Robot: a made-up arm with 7 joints. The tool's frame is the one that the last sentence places.
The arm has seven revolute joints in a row. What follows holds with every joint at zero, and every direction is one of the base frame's. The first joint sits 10 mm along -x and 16 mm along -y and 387 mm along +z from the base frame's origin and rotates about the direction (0.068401, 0.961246, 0.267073), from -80.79 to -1.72 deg. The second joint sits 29 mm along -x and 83 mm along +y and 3 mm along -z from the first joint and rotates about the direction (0.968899, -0.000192, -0.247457), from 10.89 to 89.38 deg. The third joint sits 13 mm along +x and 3 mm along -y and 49 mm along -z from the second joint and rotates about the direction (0.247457, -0.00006, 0.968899), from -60.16 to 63.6 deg. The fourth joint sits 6 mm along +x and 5 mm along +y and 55 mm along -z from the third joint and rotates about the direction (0.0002, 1, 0.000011), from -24.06 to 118.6 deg. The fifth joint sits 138 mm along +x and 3 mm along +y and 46 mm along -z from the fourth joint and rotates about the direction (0.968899, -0.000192, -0.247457), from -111.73 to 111.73 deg. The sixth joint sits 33 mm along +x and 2 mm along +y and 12 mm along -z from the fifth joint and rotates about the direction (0.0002, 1, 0.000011), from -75.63 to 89.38 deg. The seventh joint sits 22 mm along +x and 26 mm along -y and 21 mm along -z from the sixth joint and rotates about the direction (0.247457, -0.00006, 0.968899), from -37.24 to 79.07 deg. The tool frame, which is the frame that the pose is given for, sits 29 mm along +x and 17 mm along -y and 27 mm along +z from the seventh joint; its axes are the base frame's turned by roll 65.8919, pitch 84.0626 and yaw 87.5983 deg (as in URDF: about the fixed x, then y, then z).
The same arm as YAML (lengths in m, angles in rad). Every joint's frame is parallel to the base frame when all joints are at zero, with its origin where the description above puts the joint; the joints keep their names.
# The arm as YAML. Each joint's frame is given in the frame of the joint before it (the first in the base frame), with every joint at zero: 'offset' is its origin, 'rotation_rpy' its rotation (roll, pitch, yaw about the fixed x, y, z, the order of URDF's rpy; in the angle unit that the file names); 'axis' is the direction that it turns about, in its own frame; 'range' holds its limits. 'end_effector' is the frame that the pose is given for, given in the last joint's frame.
length_unit: m
angle_unit: rad
chain:
  - id: joint 1
    offset: [-0.01, -0.016, 0.387]
    rotation_rpy: [0.0, 0.0, 0.0]
    axis: [0.068403, 0.961235, 0.26711]
    range: [-1.4101, -0.03]
  - id: joint 2
    offset: [-0.029, 0.083, -0.003]
    rotation_rpy: [0.0, 0.0, 0.0]
    axis: [0.968889, -0.0002, -0.247497]
    range: [0.1901, 1.56]
  - id: joint 3
    offset: [0.013, -0.003, -0.049]
    rotation_rpy: [0.0, 0.0, 0.0]
    axis: [0.247497, -0.0001, 0.968889]
    range: [-1.05, 1.11]
  - id: joint 4
    offset: [0.006, 0.005, -0.055]
    rotation_rpy: [0.0, 0.0, 0.0]
    axis: [0.0002, 1.0, 0.0]
    range: [-0.4199, 2.07]
  - id: joint 5
    offset: [0.138, 0.003, -0.046]
    rotation_rpy: [0.0, 0.0, 0.0]
    axis: [0.968889, -0.0002, -0.247497]
    range: [-1.9501, 1.9501]
  - id: joint 6
    offset: [0.033, 0.002, -0.012]
    rotation_rpy: [0.0, 0.0, 0.0]
    axis: [0.0002, 1.0, 0.0]
    range: [-1.32, 1.56]
  - id: joint 7
    offset: [0.022, -0.026, -0.021]
    rotation_rpy: [0.0, 0.0, 0.0]
    axis: [0.247497, -0.0001, 0.968889]
    range: [-0.65, 1.38]
end_effector:
  offset: [0.029, -0.017, 0.027]
  rotation_rpy: [1.15, 1.4672, 1.5289]

